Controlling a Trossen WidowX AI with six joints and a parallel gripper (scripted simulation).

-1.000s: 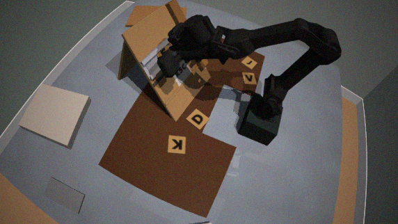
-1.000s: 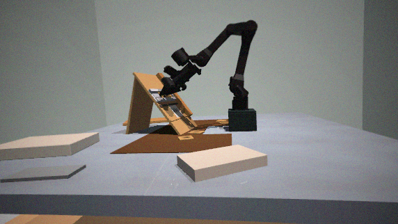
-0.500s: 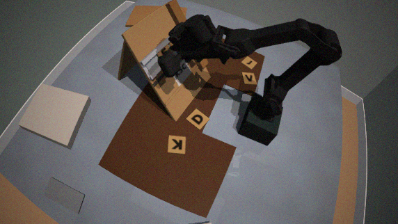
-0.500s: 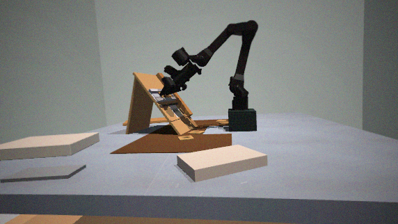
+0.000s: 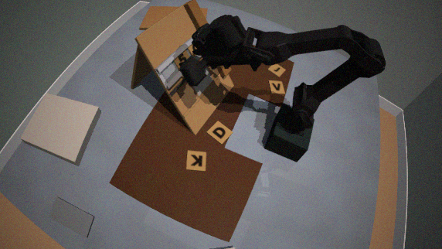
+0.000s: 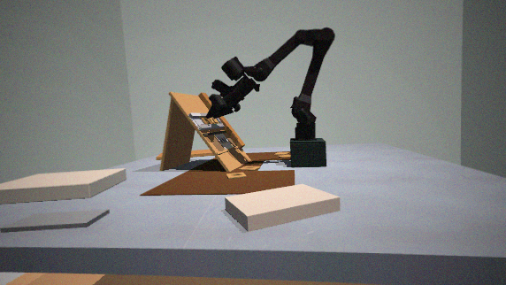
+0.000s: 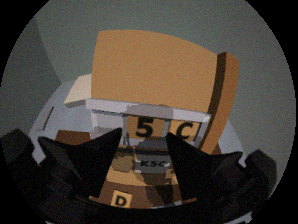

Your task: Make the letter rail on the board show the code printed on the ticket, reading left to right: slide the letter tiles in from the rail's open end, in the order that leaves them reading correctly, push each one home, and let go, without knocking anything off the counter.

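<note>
Right now my gripper tip is 40 mm past the white ticket, 20 mm to the left of it and 90 mm above it. The rest, counted from my gripper tip: thin grey plate (230 mm ahead, 510 mm to the left, 190 mm below); then brown mat (150 mm behind, 20 mm to the left, 190 mm below); then beige block (410 mm ahead, 240 mm to the left, 170 mm below).
</note>
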